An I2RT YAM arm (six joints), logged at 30 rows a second.
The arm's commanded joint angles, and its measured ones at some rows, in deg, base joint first. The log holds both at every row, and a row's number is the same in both.
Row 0, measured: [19.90, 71.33, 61.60, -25.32, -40.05, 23.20]
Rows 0 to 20, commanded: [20.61, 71.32, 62.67, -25.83, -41.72, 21.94]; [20.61, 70.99, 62.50, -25.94, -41.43, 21.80]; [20.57, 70.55, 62.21, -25.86, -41.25, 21.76]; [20.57, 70.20, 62.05, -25.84, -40.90, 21.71]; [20.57, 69.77, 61.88, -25.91, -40.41, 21.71]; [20.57, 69.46, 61.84, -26.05, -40.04, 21.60]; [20.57, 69.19, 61.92, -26.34, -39.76, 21.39]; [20.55, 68.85, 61.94, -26.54, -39.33, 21.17]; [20.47, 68.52, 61.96, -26.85, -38.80, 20.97]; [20.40, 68.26, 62.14, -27.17, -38.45, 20.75]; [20.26, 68.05, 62.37, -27.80, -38.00, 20.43]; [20.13, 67.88, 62.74, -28.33, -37.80, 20.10]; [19.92, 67.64, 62.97, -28.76, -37.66, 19.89]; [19.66, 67.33, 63.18, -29.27, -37.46, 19.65]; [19.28, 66.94, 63.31, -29.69, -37.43, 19.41]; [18.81, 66.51, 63.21, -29.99, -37.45, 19.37]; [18.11, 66.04, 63.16, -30.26, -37.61, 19.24]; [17.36, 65.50, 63.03, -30.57, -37.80, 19.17]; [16.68, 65.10, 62.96, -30.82, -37.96, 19.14]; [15.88, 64.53, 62.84, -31.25, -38.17, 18.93]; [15.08, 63.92, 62.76, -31.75, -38.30, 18.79]
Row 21, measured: [16.71, 65.95, 61.60, -29.78, -37.95, 20.27]
